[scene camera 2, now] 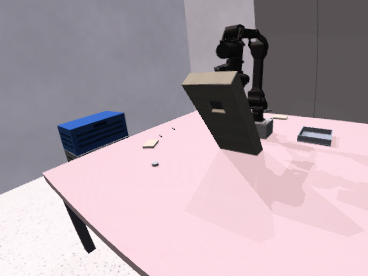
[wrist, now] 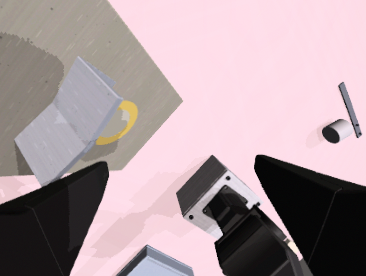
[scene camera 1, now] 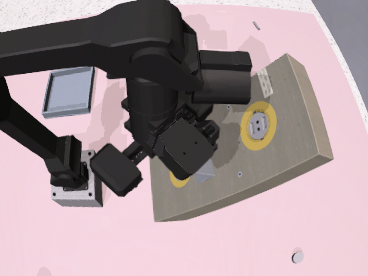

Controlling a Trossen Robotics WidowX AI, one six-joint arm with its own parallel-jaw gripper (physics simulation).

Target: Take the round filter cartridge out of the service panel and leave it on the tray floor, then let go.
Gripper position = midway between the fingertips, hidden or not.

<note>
I see my gripper (scene camera 1: 154,165) and a grey tray (scene camera 1: 68,92).
My gripper shows as well in the wrist view (wrist: 182,165).
</note>
